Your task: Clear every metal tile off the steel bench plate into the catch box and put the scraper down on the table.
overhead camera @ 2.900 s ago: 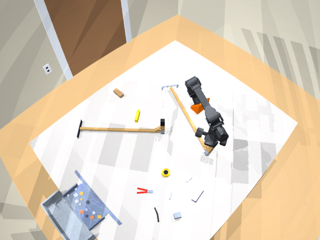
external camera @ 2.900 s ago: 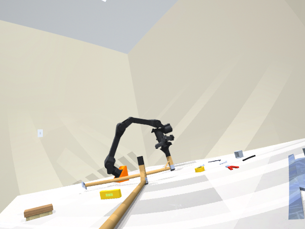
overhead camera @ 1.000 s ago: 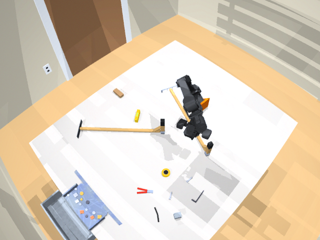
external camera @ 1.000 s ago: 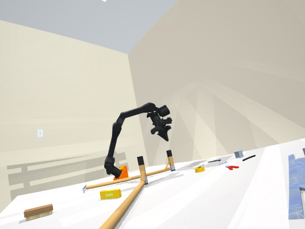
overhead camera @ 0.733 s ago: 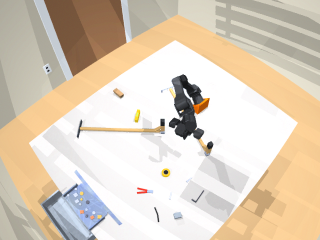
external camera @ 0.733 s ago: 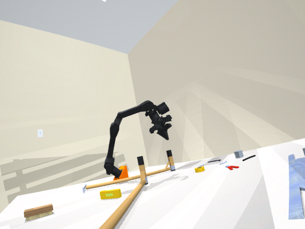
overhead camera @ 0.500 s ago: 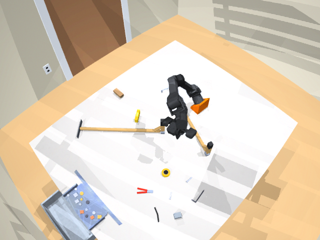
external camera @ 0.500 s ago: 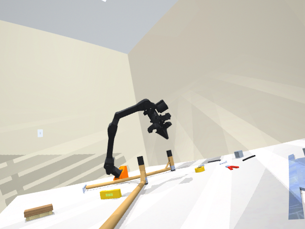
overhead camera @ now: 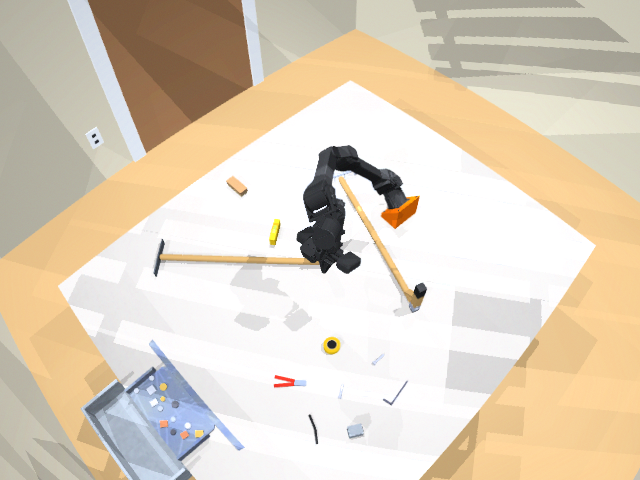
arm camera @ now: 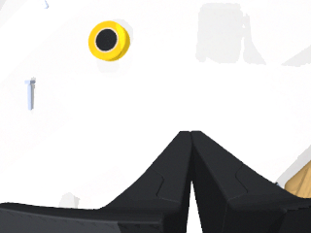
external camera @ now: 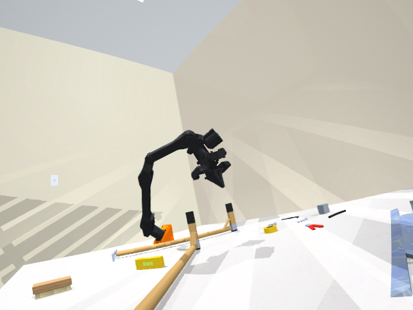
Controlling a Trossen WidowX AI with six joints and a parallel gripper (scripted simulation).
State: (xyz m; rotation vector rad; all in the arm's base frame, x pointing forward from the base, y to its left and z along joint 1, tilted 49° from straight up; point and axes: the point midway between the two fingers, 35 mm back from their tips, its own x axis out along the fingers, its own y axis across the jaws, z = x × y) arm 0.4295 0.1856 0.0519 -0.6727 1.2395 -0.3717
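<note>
The long scraper is 300 mm to the right of my gripper tip, 150 mm below it and 100 mm ahead of it. Round my gripper tip: wooden brush block: 570 mm to the right, 190 mm below, 80 mm behind; yellow tape roll: 200 mm below, 120 mm to the left, 80 mm ahead; yellow level: 320 mm to the right, 180 mm below, 50 mm behind.
</note>
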